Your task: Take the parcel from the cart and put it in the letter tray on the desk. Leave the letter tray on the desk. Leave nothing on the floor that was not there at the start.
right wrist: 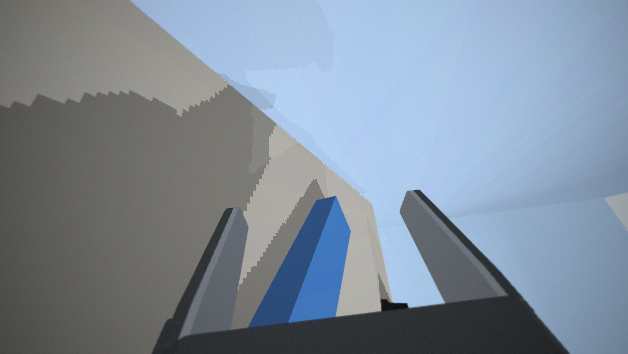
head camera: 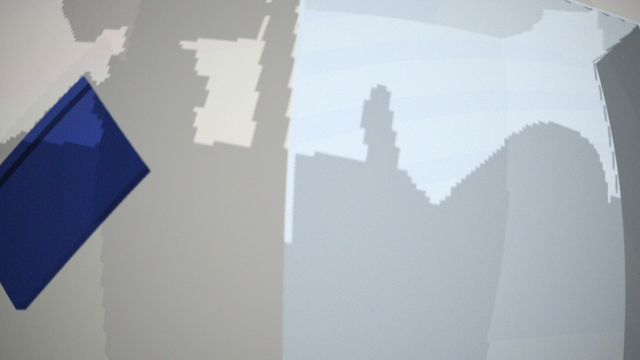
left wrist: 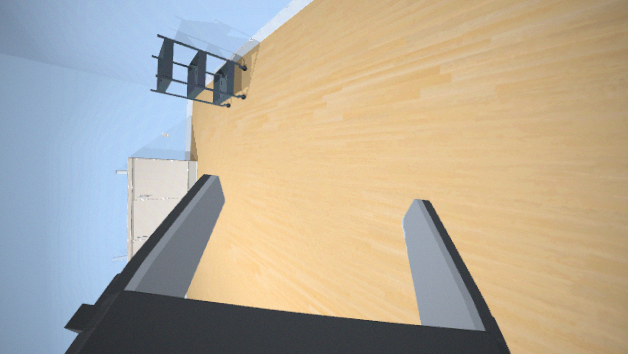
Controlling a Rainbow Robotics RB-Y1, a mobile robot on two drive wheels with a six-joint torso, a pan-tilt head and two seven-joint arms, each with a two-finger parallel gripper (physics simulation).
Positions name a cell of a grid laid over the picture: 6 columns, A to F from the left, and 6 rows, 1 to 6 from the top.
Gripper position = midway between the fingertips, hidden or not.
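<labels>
In the head camera view the left gripper is out of frame, and in the right wrist view it's out of frame as well, though it does show in the left wrist view (D4). With the right gripper, it's out of frame in the left wrist view and it's out of frame in the head camera view too, but you'd find it in the right wrist view (D4).
</labels>
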